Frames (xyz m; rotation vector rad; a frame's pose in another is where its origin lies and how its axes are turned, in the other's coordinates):
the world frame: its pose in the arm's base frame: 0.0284 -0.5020 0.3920 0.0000 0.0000 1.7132
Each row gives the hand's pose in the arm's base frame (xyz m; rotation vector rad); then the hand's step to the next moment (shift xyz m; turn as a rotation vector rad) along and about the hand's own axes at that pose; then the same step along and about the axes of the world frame.
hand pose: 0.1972 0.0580 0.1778 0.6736 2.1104 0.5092
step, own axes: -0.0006 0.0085 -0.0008 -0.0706 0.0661 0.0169
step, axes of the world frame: 0.0058 -0.0029 0.0056 -0.0007 -0.0684 0.0704
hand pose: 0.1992 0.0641 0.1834 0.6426 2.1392 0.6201
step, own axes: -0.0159 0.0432 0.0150 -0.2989 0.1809 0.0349
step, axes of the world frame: 0.0210 -0.0342 0.0271 -0.0768 -0.2262 0.2574
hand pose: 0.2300 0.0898 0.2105 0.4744 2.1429 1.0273
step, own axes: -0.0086 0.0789 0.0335 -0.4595 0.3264 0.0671
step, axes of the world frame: 0.0562 -0.0406 0.0511 -0.0830 -0.3638 0.4277
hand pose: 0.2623 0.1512 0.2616 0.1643 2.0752 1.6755
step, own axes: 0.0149 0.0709 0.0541 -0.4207 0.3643 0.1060
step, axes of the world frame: 0.0714 -0.0063 0.0551 -0.0214 -0.3472 0.4471
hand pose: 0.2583 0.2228 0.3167 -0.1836 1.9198 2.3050
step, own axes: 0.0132 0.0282 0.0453 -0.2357 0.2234 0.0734
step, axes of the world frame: 0.0421 0.0126 0.0331 -0.0012 -0.1924 0.2717
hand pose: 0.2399 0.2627 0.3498 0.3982 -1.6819 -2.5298
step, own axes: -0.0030 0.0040 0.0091 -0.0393 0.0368 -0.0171
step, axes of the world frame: 0.0071 -0.0013 0.0075 -0.0271 -0.0359 0.0342
